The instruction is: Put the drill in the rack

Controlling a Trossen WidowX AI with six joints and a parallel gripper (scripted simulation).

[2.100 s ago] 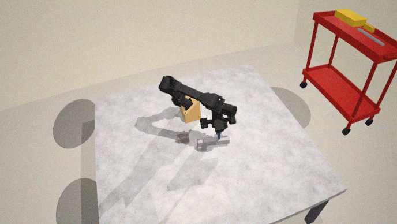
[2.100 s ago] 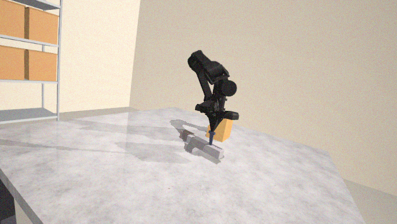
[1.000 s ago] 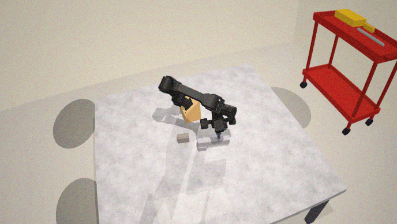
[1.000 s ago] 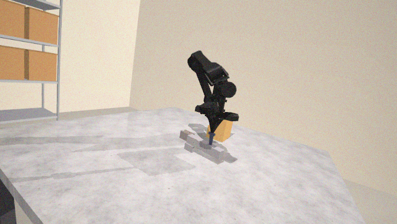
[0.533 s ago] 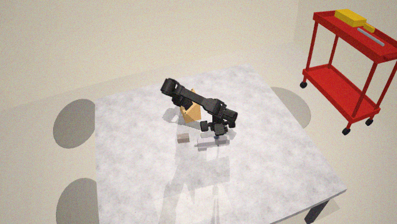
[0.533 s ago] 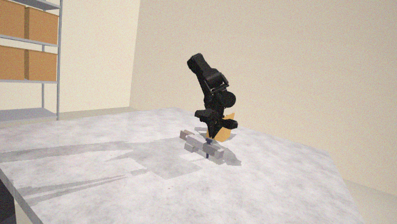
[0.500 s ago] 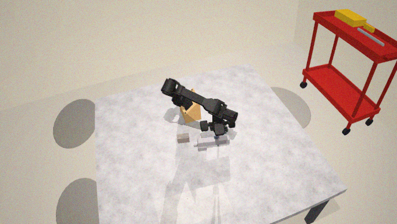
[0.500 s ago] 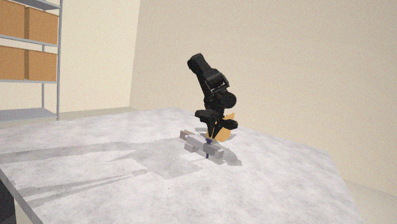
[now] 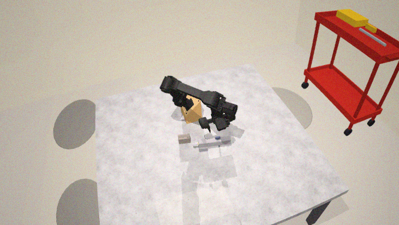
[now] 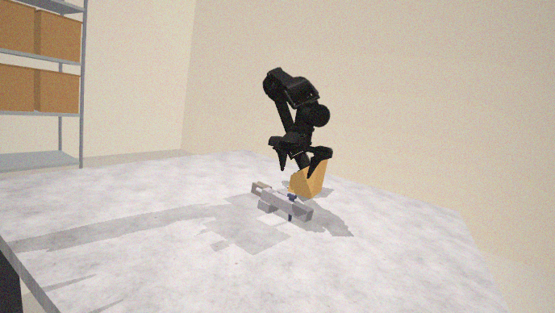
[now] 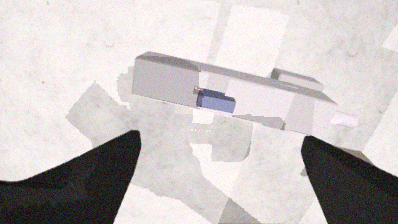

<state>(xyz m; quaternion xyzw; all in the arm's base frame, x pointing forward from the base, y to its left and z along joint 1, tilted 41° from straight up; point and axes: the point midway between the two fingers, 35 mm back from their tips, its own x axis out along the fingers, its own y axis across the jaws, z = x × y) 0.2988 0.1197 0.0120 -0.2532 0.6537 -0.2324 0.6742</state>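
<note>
Right now the drill is 2 cm behind my gripper tip, 8 cm to the right of it and 10 cm below it. Round my gripper tip: rack: 11 cm behind, 17 cm to the right, 13 cm below; then blue key: 1 cm behind, 10 cm below.
</note>
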